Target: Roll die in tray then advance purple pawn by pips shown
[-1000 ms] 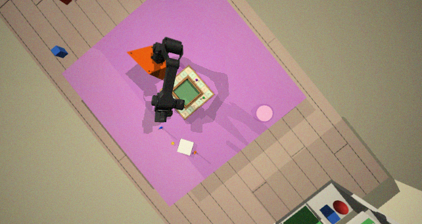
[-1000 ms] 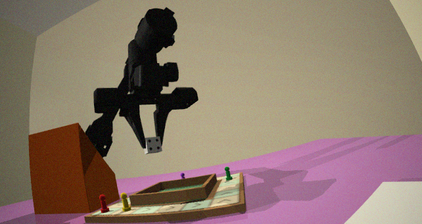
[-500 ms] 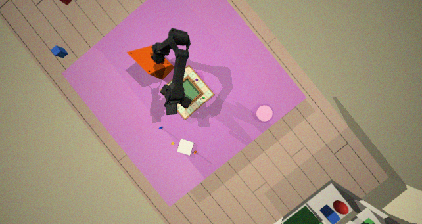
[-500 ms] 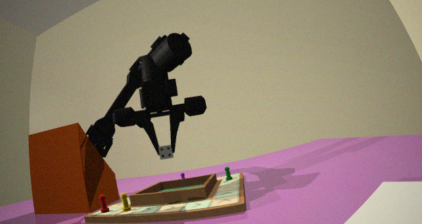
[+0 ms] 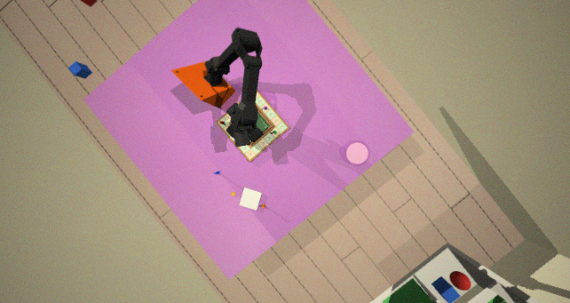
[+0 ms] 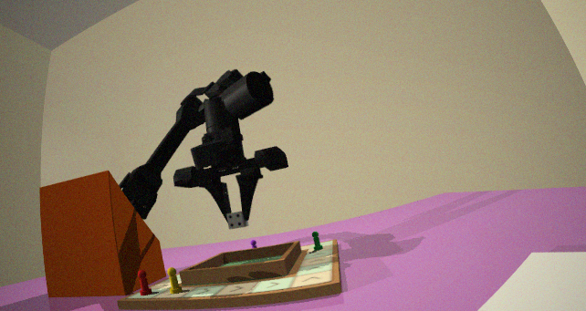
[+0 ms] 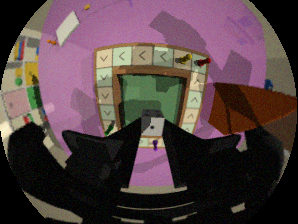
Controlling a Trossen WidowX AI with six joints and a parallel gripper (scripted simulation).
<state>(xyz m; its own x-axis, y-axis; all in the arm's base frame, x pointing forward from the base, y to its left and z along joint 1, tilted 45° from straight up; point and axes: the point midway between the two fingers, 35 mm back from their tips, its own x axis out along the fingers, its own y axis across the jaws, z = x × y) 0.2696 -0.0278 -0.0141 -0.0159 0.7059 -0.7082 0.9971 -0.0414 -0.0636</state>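
Now: gripper tip 10 mm past the purple pawn, 120 mm to the right of it and 60 mm above it. The rest, counted from my gripper tip: yellow pawn: 80 mm behind, 100 mm to the right, 60 mm below; white die: right at my gripper tip; green tray: 80 mm below.
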